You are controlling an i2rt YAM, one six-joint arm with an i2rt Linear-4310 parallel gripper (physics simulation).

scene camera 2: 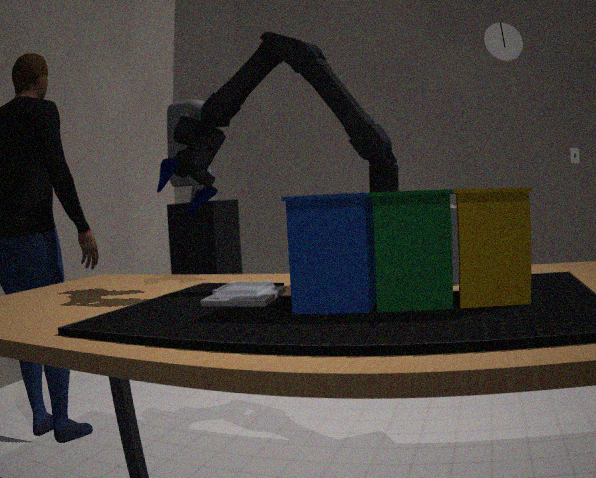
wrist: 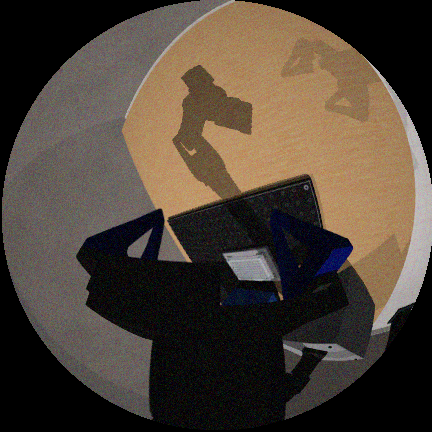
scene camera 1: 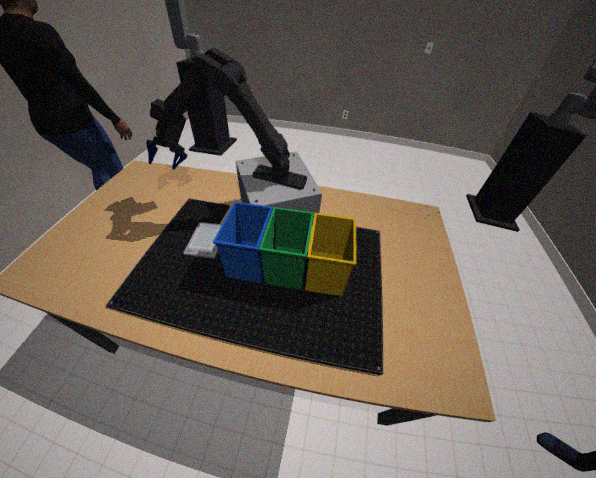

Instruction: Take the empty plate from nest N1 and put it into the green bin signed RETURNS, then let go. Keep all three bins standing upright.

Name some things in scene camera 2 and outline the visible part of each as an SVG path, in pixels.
The gripper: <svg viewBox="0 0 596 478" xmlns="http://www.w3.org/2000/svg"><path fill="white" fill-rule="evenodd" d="M203 143L201 145L196 143L188 156L183 154L173 157L173 159L170 157L163 159L160 164L160 180L157 192L161 192L174 172L182 178L190 175L199 185L205 186L202 190L196 191L187 215L191 215L199 206L215 196L218 191L212 186L216 178L206 171L215 156L215 151L209 151L207 149L208 145Z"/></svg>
A blue bin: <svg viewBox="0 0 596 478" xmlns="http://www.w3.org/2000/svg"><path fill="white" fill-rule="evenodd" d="M368 193L281 197L281 201L286 201L292 314L369 313L377 303L372 197L368 197Z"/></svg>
A white gridded plate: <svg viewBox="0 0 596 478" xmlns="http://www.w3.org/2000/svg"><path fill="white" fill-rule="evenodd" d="M275 284L273 284L273 280L232 281L213 290L213 295L211 296L219 297L219 299L259 298L261 295L271 291Z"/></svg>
A yellow bin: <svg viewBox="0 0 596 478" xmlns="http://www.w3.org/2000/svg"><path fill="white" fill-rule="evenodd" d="M532 187L453 190L453 194L456 194L460 309L531 304L529 191L532 191Z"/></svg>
A green bin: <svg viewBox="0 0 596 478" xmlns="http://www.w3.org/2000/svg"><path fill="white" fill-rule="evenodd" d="M453 189L368 192L368 197L372 197L377 313L453 309L453 254L450 194L453 194Z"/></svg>
